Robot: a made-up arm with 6 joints. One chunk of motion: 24 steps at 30 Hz.
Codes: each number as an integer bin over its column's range. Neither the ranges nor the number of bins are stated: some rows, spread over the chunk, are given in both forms.
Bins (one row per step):
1: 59 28 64 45 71 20
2: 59 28 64 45 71 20
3: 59 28 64 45 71 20
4: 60 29 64 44 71 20
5: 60 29 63 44 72 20
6: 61 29 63 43 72 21
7: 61 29 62 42 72 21
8: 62 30 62 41 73 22
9: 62 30 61 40 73 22
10: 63 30 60 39 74 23
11: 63 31 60 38 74 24
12: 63 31 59 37 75 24
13: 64 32 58 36 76 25
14: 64 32 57 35 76 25
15: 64 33 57 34 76 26
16: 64 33 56 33 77 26
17: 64 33 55 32 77 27
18: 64 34 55 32 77 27
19: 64 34 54 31 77 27
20: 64 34 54 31 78 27
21: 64 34 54 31 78 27
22: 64 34 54 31 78 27
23: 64 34 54 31 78 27
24: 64 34 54 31 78 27
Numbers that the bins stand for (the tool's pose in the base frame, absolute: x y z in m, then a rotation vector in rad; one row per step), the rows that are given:
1: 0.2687 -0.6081 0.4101 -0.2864 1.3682 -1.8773
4: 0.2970 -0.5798 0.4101 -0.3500 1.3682 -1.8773
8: 0.3535 -0.5515 0.3535 -0.5409 1.4955 -1.7500
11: 0.3818 -0.5232 0.2970 -0.7318 1.5591 -1.6227
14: 0.4101 -0.4949 0.2121 -0.9227 1.6864 -1.5591
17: 0.4101 -0.4667 0.1556 -1.1136 1.7500 -1.4318
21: 0.4101 -0.4384 0.1273 -1.1773 1.8136 -1.4318
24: 0.4101 -0.4384 0.1273 -1.1773 1.8136 -1.4318
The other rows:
2: 0.2687 -0.6081 0.4101 -0.2864 1.3682 -1.8773
3: 0.2687 -0.6081 0.4101 -0.2864 1.3682 -1.8773
5: 0.2970 -0.5798 0.3818 -0.3500 1.4318 -1.8773
6: 0.3253 -0.5798 0.3818 -0.4136 1.4318 -1.8136
7: 0.3253 -0.5798 0.3535 -0.4773 1.4318 -1.8136
9: 0.3535 -0.5515 0.3253 -0.6045 1.4955 -1.7500
10: 0.3818 -0.5515 0.2970 -0.6682 1.5591 -1.6864
12: 0.3818 -0.5232 0.2687 -0.7955 1.6227 -1.6227
13: 0.4101 -0.4949 0.2404 -0.8591 1.6864 -1.5591
15: 0.4101 -0.4667 0.2121 -0.9864 1.6864 -1.4955
16: 0.4101 -0.4667 0.1838 -1.0500 1.7500 -1.4955
18: 0.4101 -0.4384 0.1556 -1.1136 1.7500 -1.4318
19: 0.4101 -0.4384 0.1273 -1.1773 1.7500 -1.4318
20: 0.4101 -0.4384 0.1273 -1.1773 1.8136 -1.4318
22: 0.4101 -0.4384 0.1273 -1.1773 1.8136 -1.4318
23: 0.4101 -0.4384 0.1273 -1.1773 1.8136 -1.4318

